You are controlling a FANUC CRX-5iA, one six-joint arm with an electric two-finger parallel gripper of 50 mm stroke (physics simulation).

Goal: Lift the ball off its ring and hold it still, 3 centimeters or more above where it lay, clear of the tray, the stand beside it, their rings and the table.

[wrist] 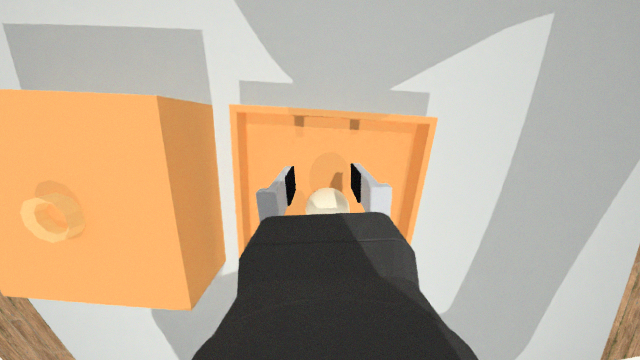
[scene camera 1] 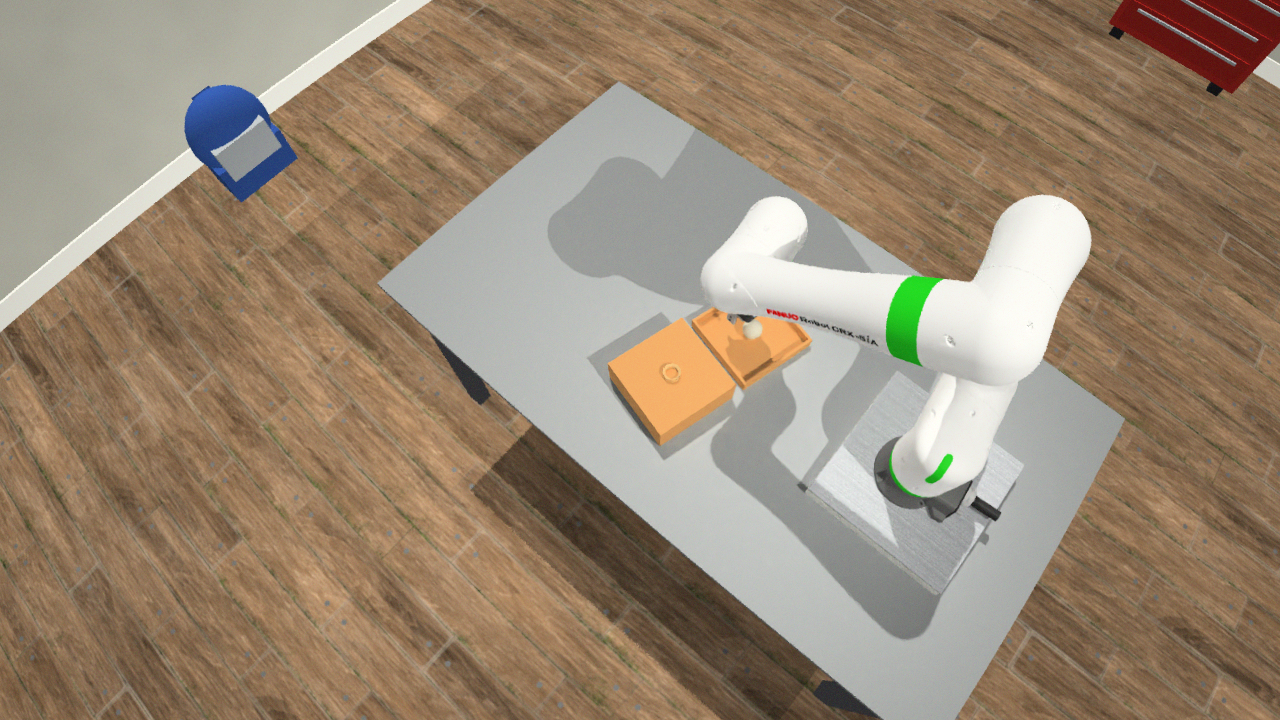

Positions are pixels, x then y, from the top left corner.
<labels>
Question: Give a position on a cream ball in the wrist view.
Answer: At 327, 200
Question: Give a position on a shallow orange tray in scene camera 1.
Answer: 747, 360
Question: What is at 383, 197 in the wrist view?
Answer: My gripper.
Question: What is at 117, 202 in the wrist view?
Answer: An orange stand.
</labels>
